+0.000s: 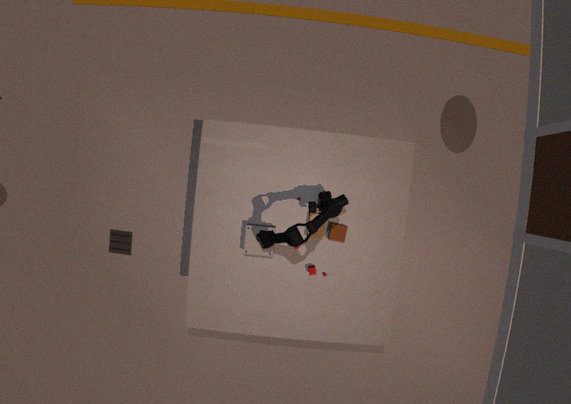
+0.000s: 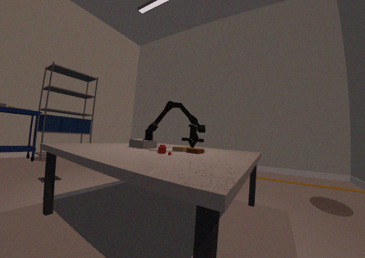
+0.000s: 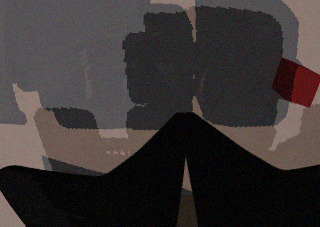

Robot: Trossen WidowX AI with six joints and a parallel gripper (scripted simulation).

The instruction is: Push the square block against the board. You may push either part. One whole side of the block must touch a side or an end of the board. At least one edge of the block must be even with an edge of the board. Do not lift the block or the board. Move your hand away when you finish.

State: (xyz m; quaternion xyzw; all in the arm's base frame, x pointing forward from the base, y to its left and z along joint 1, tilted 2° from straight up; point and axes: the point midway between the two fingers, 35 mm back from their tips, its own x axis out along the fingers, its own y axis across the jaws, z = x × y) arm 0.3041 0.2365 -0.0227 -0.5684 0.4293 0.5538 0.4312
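The board lies 13 cm to the right of my gripper tip, 1 cm behind it and 1 cm above it. From my gripper tip the other things lie so: square block (15 cm to the right, 12 cm ahead, 1 cm above).
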